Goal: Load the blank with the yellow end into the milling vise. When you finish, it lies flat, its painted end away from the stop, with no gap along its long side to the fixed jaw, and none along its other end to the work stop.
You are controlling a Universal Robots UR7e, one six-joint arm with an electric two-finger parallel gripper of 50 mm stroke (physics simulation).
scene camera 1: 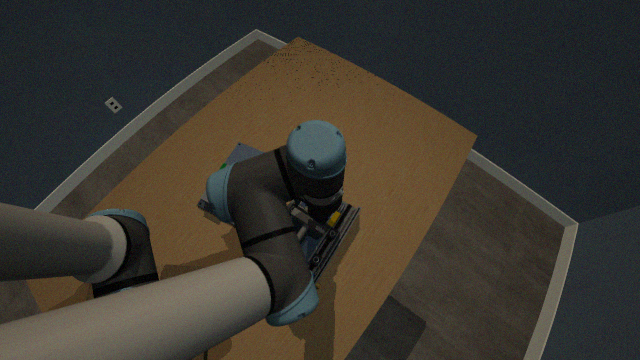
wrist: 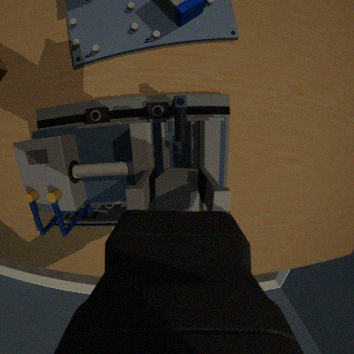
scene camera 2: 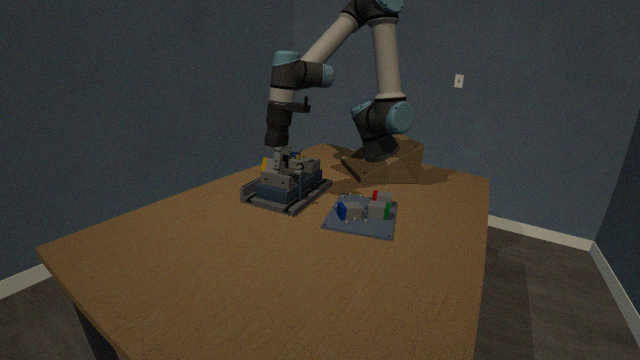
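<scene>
The blank with the yellow end (scene camera 1: pixel 334 218) (scene camera 2: pixel 264 164) (wrist: pixel 176 190) is at the milling vise (scene camera 1: pixel 345 226) (scene camera 2: pixel 277 193) (wrist: pixel 45 162), its yellow end away from the work stop (scene camera 2: pixel 300 186) (wrist: pixel 180 120). My gripper (scene camera 2: pixel 280 159) (wrist: pixel 176 177) points down over the vise, one finger on each long side of the blank, and is shut on it; any slit beside the fingers is too dark to make out. The fixed jaw (wrist: pixel 213 142) lies on the right in the wrist view. Whether the blank lies flat, or touches jaw or stop, is hidden or unclear.
A blue-grey plate (scene camera 2: pixel 352 231) (wrist: pixel 107 32) beside the vise carries blanks with blue (scene camera 2: pixel 350 211) (wrist: pixel 190 11), green (scene camera 2: pixel 378 210) and red (scene camera 2: pixel 383 196) ends, and small pegs. Blue hoses (wrist: pixel 60 217) stand beside the vise's screw housing. The arm's base stands behind.
</scene>
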